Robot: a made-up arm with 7 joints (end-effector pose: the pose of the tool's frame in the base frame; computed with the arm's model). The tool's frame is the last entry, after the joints. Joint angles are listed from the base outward.
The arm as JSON. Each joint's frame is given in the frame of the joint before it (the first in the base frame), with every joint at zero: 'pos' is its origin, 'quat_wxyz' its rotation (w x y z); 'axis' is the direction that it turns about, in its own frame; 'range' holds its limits. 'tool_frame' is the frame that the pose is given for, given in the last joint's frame.
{
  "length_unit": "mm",
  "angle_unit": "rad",
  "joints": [
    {
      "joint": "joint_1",
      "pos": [
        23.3,
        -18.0,
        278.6
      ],
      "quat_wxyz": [
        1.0,
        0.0,
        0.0,
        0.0
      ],
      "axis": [
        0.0,
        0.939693,
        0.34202
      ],
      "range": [
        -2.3,
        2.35
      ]
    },
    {
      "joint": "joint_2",
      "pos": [
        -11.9,
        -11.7,
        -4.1
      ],
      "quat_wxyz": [
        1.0,
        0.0,
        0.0,
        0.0
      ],
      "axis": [
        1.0,
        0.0,
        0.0
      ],
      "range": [
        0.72,
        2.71
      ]
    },
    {
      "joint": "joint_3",
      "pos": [
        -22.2,
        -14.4,
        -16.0
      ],
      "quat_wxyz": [
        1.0,
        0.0,
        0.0,
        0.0
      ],
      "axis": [
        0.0,
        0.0,
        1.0
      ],
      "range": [
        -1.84,
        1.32
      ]
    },
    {
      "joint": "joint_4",
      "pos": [
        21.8,
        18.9,
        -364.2
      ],
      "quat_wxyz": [
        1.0,
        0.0,
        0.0,
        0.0
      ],
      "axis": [
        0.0,
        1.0,
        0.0
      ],
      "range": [
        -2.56,
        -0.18
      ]
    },
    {
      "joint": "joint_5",
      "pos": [
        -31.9,
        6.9,
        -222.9
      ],
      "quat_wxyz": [
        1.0,
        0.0,
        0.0,
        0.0
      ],
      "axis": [
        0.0,
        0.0,
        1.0
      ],
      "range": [
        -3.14,
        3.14
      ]
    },
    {
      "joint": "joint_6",
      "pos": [
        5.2,
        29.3,
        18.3
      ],
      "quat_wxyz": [
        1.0,
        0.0,
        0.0,
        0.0
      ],
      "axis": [
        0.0,
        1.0,
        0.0
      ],
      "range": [
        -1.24,
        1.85
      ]
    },
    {
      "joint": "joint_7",
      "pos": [
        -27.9,
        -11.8,
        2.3
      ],
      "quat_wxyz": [
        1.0,
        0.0,
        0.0,
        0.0
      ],
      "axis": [
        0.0,
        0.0,
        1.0
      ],
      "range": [
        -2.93,
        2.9
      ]
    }
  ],
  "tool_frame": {
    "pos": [
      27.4,
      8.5,
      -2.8
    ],
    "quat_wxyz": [
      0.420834,
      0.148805,
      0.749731,
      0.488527
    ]
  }
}
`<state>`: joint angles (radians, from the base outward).
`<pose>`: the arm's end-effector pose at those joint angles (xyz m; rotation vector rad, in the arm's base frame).
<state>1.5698 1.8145 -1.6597 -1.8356 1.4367 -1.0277 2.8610</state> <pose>-0.3068 0.2630 0.4383 1.5016 0.1244 -1.3566</pose>
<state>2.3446 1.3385 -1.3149 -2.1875 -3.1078 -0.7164 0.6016</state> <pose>-0.2236 -0.0033 0.5323 -0.0024 0.4692 -1.5196</pose>
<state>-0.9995 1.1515 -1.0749 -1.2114 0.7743 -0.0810 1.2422</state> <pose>0.4784 0.2852 0.1961 -0.7431 0.9651 0.6025</pose>
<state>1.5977 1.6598 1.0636 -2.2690 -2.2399 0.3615 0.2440</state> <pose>0.0991 0.2557 0.3217 1.9982 -1.9734 -0.0097</pose>
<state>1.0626 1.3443 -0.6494 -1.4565 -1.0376 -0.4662 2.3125</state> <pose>-0.1543 0.3745 0.0616 0.2668 2.4240 1.1007</pose>
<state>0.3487 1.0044 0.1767 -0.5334 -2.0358 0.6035 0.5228</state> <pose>-0.0388 0.4464 -0.0103 2.6131 0.1063 1.2237</pose>
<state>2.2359 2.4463 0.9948 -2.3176 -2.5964 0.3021 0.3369</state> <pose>0.1733 0.1813 0.1342 0.8701 -1.9129 -0.6928</pose>
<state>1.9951 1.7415 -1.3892 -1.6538 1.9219 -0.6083 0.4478</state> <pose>-0.2733 0.2888 0.5082 -0.3942 -1.5110 -1.9097</pose>
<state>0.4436 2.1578 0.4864 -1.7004 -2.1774 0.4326 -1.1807</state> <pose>0.2481 0.2560 0.5085 -0.9210 1.1143 0.1636</pose>
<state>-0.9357 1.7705 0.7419 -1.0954 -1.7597 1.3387 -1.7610</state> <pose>0.0295 0.4253 0.5230 -0.7722 -1.2509 -1.5195</pose>
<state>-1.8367 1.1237 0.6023 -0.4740 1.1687 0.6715 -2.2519</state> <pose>0.3813 0.3110 0.5330 0.0560 -0.7695 1.2684</pose>
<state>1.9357 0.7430 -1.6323 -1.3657 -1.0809 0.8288 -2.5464</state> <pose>-0.4465 -0.0941 0.4403 0.3387 -1.0334 -1.7433</pose>
